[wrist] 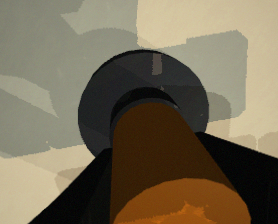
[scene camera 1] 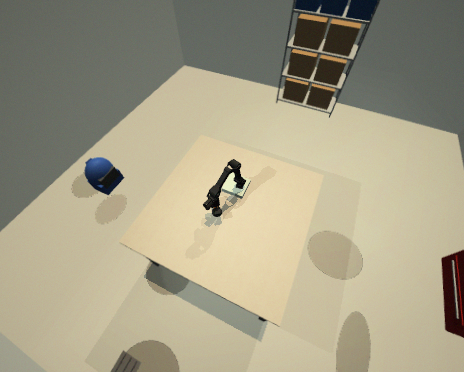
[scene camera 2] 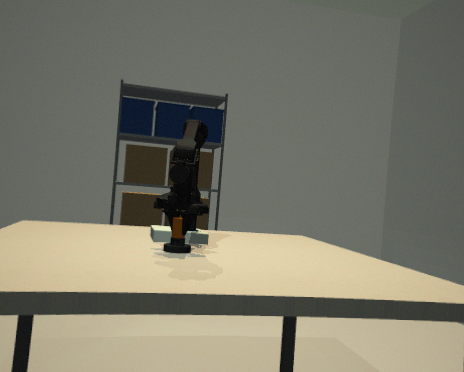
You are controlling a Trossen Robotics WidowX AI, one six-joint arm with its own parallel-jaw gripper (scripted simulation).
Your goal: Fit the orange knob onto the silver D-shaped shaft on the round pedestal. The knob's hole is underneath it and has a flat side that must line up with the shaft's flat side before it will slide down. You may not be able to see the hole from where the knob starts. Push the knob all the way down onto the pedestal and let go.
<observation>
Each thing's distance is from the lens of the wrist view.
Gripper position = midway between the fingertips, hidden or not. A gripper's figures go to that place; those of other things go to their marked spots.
my gripper (wrist: 153, 148): 11 cm
orange knob (wrist: 158, 162): 6 cm
</observation>
